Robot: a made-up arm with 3 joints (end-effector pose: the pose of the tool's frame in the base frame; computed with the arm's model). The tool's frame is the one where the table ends. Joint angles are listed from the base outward.
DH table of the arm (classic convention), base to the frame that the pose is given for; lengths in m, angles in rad. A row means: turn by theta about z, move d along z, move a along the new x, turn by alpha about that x. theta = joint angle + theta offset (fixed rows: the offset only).
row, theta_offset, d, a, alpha
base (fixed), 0, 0, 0, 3.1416
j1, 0, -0.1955, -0.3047, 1.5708
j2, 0, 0.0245, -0.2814, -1.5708
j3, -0.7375, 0, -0.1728, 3.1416
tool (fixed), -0.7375, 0.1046, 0, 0
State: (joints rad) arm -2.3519 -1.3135 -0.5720
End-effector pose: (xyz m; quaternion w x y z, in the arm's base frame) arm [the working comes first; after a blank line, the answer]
Working (the frame after each row of the table, in the pose's form):
after base (fixed): 0.0000 0.0000 0.0000 0.0000 -1.0000 0.0000 0.0000
after j1: 0.2145 -0.2164 0.1955 0.2720 -0.2720 -0.6527 0.6527
after j2: 0.2475 -0.2845 -0.0766 0.5636 -0.3046 -0.7310 -0.2349
after j3: 0.3741 -0.1750 -0.1198 0.2035 -0.3040 0.5295 -0.7654

0.4453 -0.2468 -0.0932 0.0860 0.4744 -0.3843 0.7873
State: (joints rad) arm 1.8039 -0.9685 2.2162
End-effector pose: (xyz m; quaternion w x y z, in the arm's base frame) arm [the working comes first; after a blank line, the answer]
Working (the frame after each row of the table, in the pose's form):
after base (fixed): 0.0000 0.0000 0.0000 0.0000 -1.0000 0.0000 0.0000
after j1: 0.0704 0.2965 0.1955 0.4385 -0.4385 0.5548 -0.5548
after j2: 0.1310 0.4459 -0.0364 0.3652 0.5488 -0.6943 0.2887
after j3: 0.3005 0.4149 -0.0495 0.0623 0.0754 0.4594 0.8828

0.3205 0.4988 0.0098 0.3764 -0.0953 0.4557 0.8010
